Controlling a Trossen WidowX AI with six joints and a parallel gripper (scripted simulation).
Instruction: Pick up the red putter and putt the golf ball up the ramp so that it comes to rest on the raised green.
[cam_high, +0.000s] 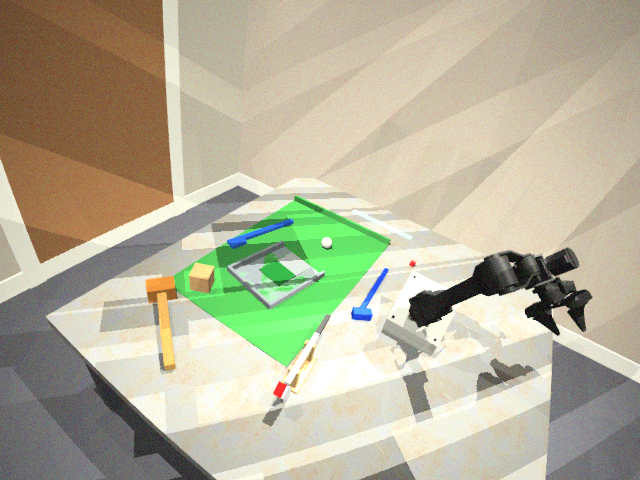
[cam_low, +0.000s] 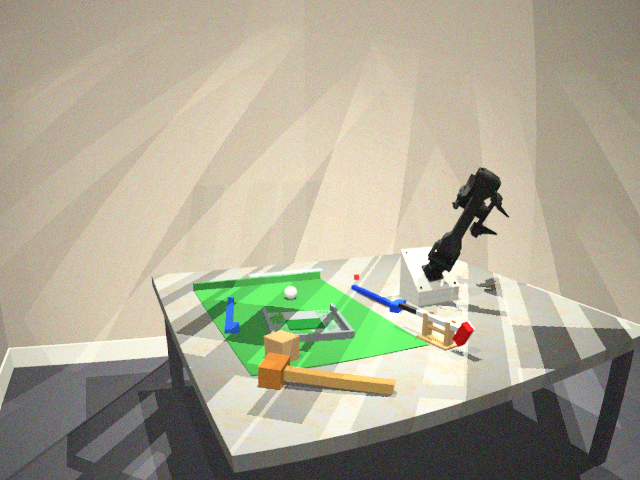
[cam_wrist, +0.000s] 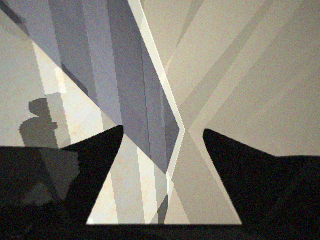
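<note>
Right now the red putter is 610 mm ahead of my gripper tip, 340 mm to the left of it and 160 mm below it. Also, from my gripper tip: small wooden rack: 610 mm ahead, 360 mm to the left, 190 mm below; then tiny red cube: 480 mm ahead, 290 mm to the right, 210 mm below; then blue putter: 550 mm ahead, 200 mm below, 40 mm to the right.
</note>
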